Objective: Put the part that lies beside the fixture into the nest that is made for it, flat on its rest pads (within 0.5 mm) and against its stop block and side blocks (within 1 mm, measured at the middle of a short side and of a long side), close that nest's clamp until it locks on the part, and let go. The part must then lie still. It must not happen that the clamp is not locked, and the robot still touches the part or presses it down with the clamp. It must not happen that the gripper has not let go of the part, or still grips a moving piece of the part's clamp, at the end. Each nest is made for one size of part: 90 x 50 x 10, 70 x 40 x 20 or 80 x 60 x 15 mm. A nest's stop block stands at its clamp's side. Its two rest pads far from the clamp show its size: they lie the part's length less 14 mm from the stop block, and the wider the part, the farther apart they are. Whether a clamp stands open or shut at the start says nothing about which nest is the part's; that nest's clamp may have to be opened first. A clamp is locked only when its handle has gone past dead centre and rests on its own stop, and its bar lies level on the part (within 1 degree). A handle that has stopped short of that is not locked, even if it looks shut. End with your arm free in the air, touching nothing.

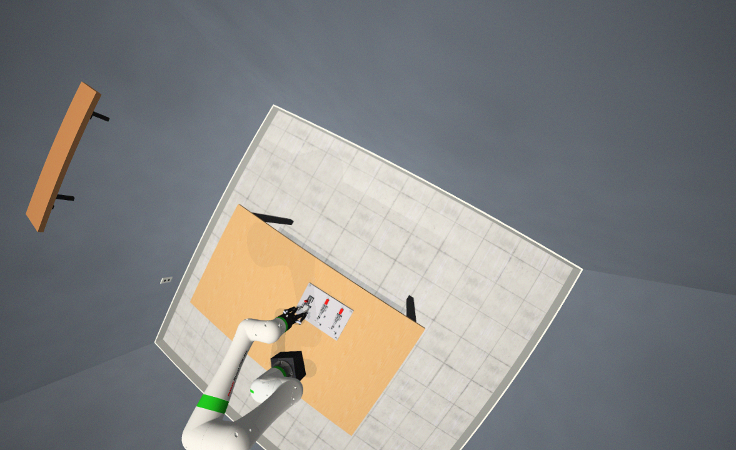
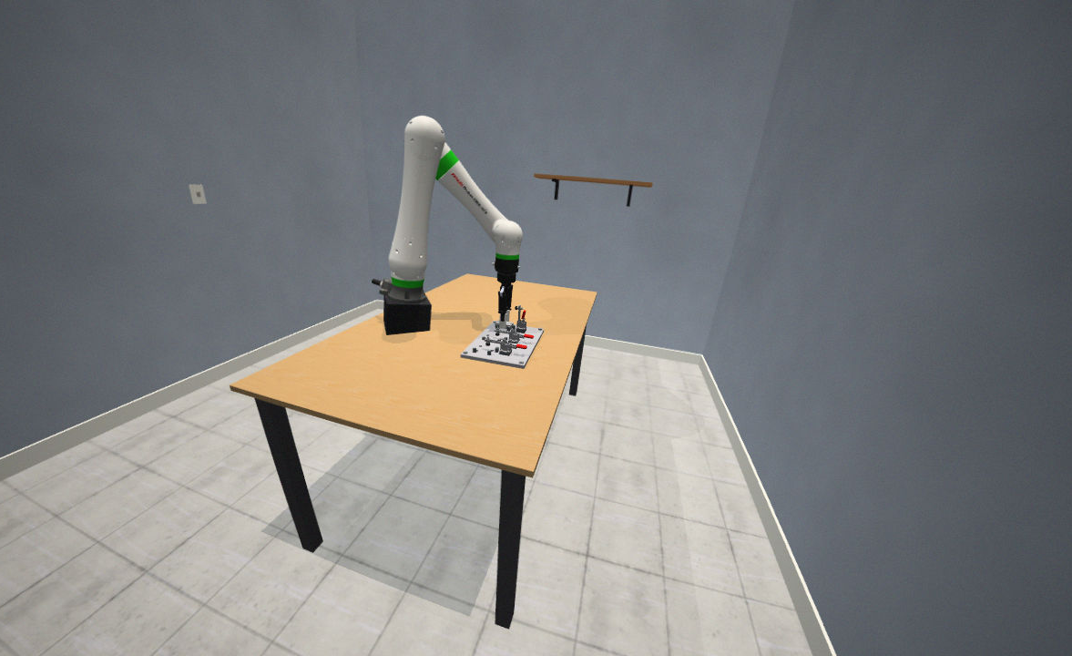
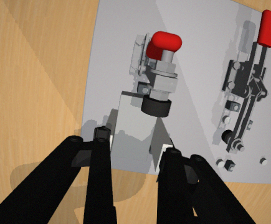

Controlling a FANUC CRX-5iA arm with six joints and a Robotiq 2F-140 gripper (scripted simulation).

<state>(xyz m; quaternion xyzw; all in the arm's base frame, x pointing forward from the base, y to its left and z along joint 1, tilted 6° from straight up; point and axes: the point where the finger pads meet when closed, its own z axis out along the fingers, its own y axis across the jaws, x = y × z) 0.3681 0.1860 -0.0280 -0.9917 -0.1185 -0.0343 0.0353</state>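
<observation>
My gripper is now 3 cm above the grey rectangular part. The rest, counted from my hand: fixture plate: 7 cm ahead, 10 cm to the right, 5 cm below.
</observation>
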